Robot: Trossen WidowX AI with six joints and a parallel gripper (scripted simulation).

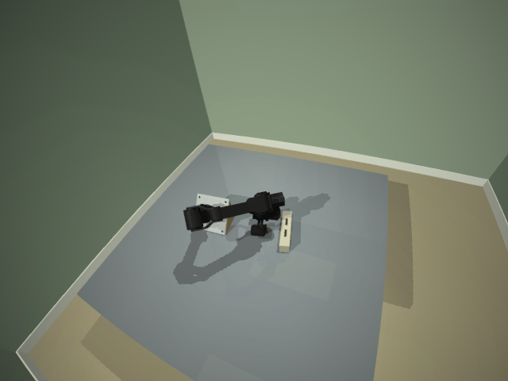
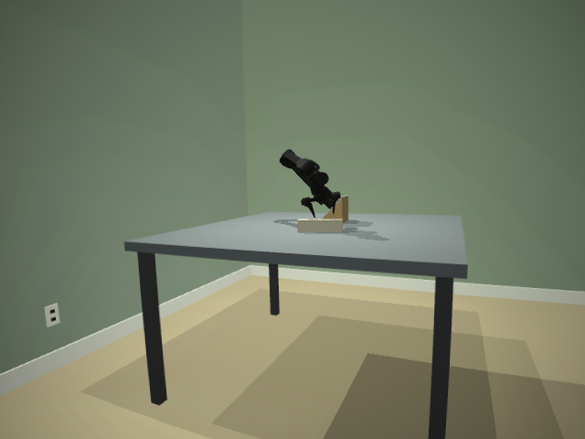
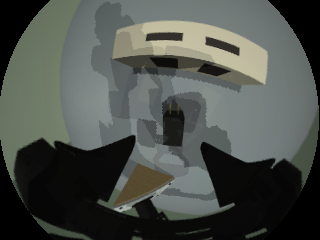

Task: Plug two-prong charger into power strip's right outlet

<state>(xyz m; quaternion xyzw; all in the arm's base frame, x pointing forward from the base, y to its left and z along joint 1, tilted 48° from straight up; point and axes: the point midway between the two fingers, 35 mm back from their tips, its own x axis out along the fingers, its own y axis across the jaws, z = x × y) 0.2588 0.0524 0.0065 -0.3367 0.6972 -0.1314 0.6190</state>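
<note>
My gripper tip is 20 mm short of the black two-prong charger, 10 mm to the right of it and 40 mm above it.
</note>
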